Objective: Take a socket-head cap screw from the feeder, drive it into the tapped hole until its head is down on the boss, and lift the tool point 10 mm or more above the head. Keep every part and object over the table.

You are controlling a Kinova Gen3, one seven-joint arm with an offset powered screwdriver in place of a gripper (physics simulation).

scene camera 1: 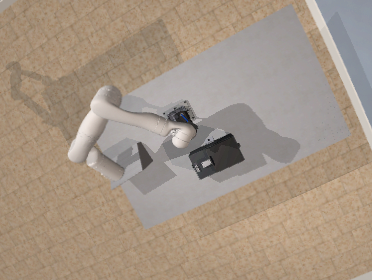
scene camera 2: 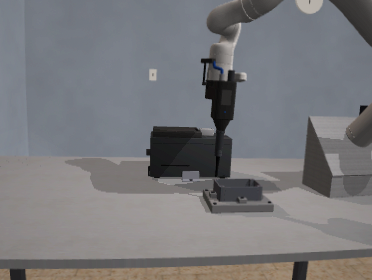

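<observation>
The black screw feeder [scene camera 1: 226,156] [scene camera 2: 185,152] stands on the table, with a small light block [scene camera 2: 190,175] low at its front. A dark open-topped housing [scene camera 2: 238,193] sits on a grey base plate [scene camera 2: 243,207] with small bosses; in scene camera 1 the arm partly covers it. My screwdriver [scene camera 2: 217,174] points straight down, its thin tip at the housing's back left corner, near rim height. In scene camera 1 the driver's body [scene camera 1: 183,118] hides its tip. Whether a screw is on the tip is too small to tell. The tapped hole cannot be made out.
A grey wedge-shaped block [scene camera 1: 144,156] [scene camera 2: 322,160] stands near the arm's base, to the right in scene camera 2. My forearm [scene camera 1: 135,117] reaches over the table [scene camera 1: 260,65] [scene camera 2: 125,227]. The feeder stands behind the base plate in scene camera 2.
</observation>
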